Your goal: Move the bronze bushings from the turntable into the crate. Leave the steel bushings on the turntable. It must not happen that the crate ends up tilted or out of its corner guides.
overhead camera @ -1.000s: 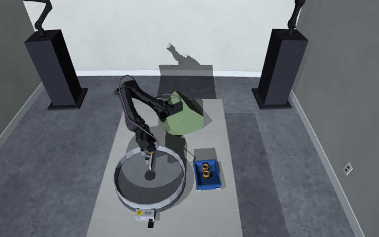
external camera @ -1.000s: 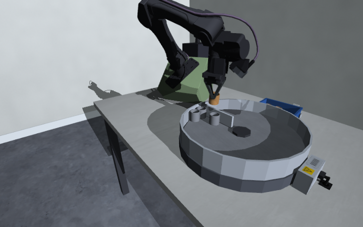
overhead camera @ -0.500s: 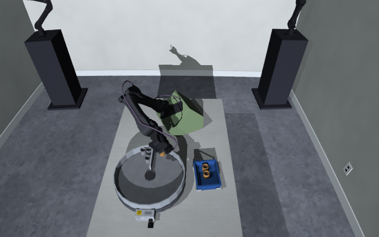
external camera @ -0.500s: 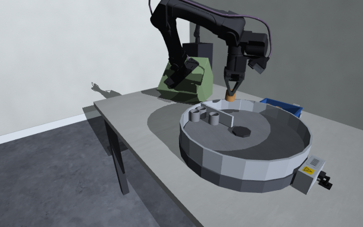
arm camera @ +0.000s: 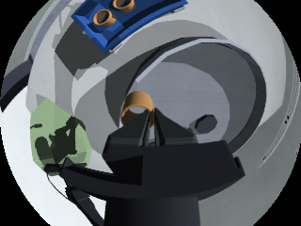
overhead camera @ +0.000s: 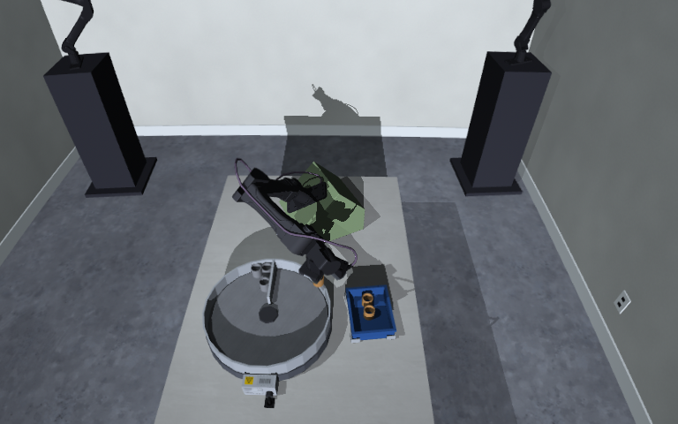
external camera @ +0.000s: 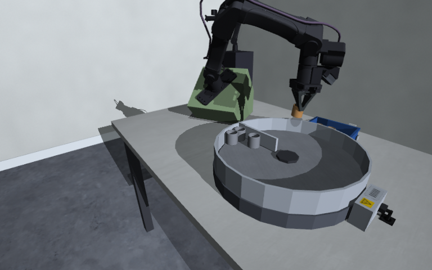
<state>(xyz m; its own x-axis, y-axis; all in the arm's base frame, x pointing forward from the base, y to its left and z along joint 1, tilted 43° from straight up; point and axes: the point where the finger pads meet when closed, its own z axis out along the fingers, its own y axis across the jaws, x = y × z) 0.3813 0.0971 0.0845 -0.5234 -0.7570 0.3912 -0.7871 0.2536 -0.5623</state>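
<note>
My gripper is now 180 mm to the right of the blue crate, 130 mm above it and 50 mm short of it. Also, from my hand: turntable: 170 mm to the right, 100 mm below, 60 mm ahead.
</note>
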